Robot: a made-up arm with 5 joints.
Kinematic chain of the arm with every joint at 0, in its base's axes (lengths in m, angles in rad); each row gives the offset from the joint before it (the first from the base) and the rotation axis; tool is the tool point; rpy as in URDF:
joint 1: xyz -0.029 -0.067 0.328 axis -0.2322 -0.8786 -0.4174
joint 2: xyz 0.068 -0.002 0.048 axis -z
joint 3: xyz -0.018 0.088 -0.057 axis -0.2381 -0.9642 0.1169
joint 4: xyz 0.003 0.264 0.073 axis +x
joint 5: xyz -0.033 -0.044 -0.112 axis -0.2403 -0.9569 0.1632
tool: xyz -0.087 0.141 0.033 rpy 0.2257 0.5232 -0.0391
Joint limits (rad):
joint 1: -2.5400..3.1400
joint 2: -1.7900..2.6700
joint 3: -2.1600..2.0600
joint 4: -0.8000..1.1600
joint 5: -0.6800..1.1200
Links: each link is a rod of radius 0.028 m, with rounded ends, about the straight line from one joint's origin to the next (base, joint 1, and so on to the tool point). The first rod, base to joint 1, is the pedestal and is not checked.
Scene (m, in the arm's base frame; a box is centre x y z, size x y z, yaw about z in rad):
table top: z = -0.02
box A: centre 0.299 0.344 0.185 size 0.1 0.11 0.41 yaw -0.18
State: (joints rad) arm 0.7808 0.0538 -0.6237 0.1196 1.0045
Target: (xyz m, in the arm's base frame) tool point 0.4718 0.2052 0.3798
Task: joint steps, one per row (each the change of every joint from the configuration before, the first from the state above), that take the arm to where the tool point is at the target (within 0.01 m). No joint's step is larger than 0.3 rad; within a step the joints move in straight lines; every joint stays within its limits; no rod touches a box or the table.
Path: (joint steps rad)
1: -0.1732 0.1475 -0.2950 0.2295 0.0578
2: -0.1732 0.1474 -0.2949 0.2294 0.0577
3: 0.0727 0.0870 0.2394 -0.0447 -0.1305
4: 0.0727 0.0870 0.2394 -0.0448 -0.1305
5: 0.0728 0.0870 0.2394 -0.0448 -0.1305
6: -0.1120 0.2118 0.2207 -0.0259 0.1958
7: -0.1120 0.2118 0.2206 -0.0259 0.1957

